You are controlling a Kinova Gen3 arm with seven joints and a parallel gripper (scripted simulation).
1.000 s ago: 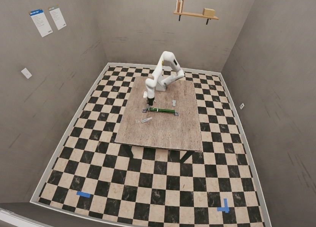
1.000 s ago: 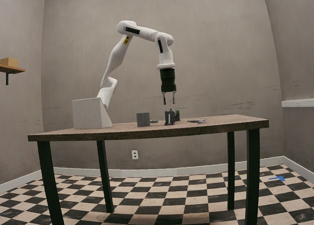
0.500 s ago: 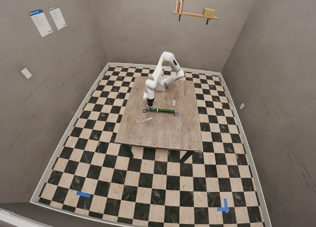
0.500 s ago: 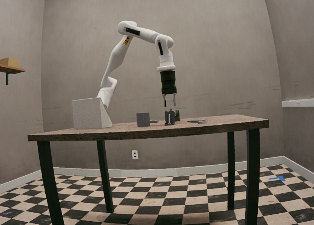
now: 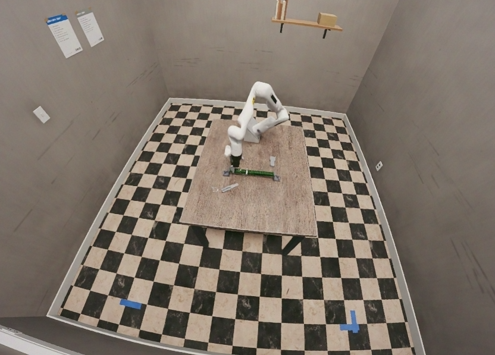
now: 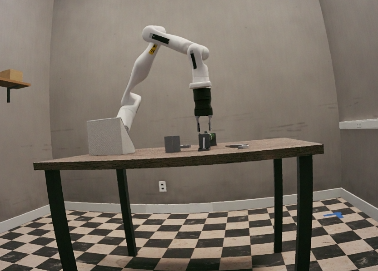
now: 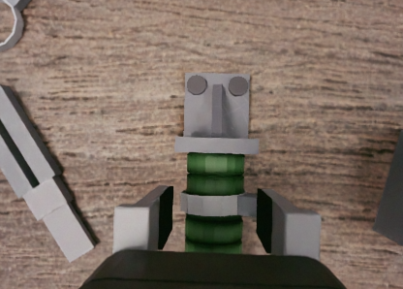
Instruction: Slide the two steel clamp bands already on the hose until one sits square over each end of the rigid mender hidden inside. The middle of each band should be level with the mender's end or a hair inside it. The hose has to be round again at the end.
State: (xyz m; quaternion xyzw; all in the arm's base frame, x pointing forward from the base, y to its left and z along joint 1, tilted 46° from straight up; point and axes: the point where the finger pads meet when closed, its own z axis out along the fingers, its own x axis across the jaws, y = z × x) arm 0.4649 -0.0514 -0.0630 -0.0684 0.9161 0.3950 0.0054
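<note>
My hand is 12 cm short of the grey flat tool, 2 cm to the right of it and 9 cm above it. Also, from my hand: grey block (14 cm behind, 2 cm to the right, 6 cm below).
</note>
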